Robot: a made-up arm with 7 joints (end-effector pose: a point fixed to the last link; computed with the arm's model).
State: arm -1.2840 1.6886 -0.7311 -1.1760 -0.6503 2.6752 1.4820
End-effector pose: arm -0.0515 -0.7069 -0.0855 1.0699 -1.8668 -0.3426
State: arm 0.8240 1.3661 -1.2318 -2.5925 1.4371 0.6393 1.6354
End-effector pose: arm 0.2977 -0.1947 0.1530 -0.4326 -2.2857 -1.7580
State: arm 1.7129 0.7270 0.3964 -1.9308 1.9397 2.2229 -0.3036
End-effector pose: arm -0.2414 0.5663 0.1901 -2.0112 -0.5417 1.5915
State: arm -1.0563 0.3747 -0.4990 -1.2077 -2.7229 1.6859 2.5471
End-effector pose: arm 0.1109 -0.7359 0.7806 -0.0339 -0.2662 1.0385
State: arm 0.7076 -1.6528 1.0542 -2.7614 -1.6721 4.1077 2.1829
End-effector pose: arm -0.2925 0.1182 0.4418 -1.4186 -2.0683 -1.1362
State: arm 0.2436 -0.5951 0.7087 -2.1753 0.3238 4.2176 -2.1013
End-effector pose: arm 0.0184 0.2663 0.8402 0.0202 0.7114 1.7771
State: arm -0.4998 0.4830 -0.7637 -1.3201 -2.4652 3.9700 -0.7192
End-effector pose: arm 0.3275 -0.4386 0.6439 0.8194 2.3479 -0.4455
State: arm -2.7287 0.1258 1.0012 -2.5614 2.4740 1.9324 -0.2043
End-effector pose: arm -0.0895 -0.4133 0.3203 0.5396 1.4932 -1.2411
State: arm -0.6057 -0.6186 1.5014 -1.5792 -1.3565 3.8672 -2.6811
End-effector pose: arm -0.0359 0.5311 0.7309 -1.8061 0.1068 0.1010
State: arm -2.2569 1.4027 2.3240 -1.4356 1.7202 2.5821 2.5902
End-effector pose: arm 0.0844 -0.6498 0.7574 0.2872 -0.0572 1.9014
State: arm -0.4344 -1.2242 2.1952 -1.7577 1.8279 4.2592 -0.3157
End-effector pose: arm -0.2464 0.4961 0.3419 -1.4631 -0.3654 -2.0011
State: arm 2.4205 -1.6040 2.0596 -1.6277 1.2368 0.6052 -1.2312
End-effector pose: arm -0.0113 -0.5993 0.0082 -1.3282 0.9806 0.0883
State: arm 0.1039 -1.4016 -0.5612 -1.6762 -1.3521 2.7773 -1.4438
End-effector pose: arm -0.3231 -0.2279 0.9756 0.9589 0.2322 0.3690
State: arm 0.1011 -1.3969 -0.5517 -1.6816 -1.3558 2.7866 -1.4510
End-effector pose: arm -0.3187 -0.2205 0.9781 0.9400 0.2451 0.3561
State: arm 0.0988 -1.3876 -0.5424 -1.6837 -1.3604 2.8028 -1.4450
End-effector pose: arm -0.3131 -0.2125 0.9816 0.9162 0.2526 0.3536
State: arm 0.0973 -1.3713 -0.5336 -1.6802 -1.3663 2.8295 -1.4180
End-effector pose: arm -0.3059 -0.2037 0.9864 0.8855 0.2518 0.3684
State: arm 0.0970 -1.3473 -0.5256 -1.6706 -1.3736 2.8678 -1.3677
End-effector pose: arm -0.2967 -0.1943 0.9924 0.8472 0.2437 0.4035
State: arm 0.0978 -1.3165 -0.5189 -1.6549 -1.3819 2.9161 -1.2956
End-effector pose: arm -0.2860 -0.1849 0.9993 0.8028 0.2305 0.4587
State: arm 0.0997 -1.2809 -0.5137 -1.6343 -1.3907 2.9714 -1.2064
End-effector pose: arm -0.2740 -0.1758 1.0064 0.7548 0.2158 0.5314
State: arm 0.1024 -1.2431 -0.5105 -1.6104 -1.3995 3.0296 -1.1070
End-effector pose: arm -0.2617 -0.1679 1.0131 0.7066 0.2026 0.6157
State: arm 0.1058 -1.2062 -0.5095 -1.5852 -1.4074 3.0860 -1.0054
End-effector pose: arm -0.2500 -0.1617 1.0188 0.6623 0.1923 0.7048
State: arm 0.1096 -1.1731 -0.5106 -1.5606 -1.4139 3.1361 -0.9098
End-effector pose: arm -0.2399 -0.1574 1.0235 0.6252 0.1846 0.7907
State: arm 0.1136 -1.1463 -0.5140 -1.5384 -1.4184 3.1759 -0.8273
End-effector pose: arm -0.2323 -0.1554 1.0269 0.5982 0.1775 0.8661
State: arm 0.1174 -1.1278 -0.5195 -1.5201 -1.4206 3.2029 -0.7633
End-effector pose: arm -0.2281 -0.1559 1.0290 0.5824 0.1684 0.9254
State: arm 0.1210 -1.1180 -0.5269 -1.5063 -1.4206 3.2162 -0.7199
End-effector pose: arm -0.2273 -0.1586 1.0300 0.5781 0.1557 0.9661
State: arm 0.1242 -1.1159 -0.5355 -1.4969 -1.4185 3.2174 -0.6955
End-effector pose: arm -0.2294 -0.1631 1.0301 0.5835 0.1394 0.9896
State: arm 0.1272 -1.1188 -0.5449 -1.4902 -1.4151 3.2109 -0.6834
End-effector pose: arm -0.2335 -0.1689 1.0295 0.5949 0.1204 1.0020
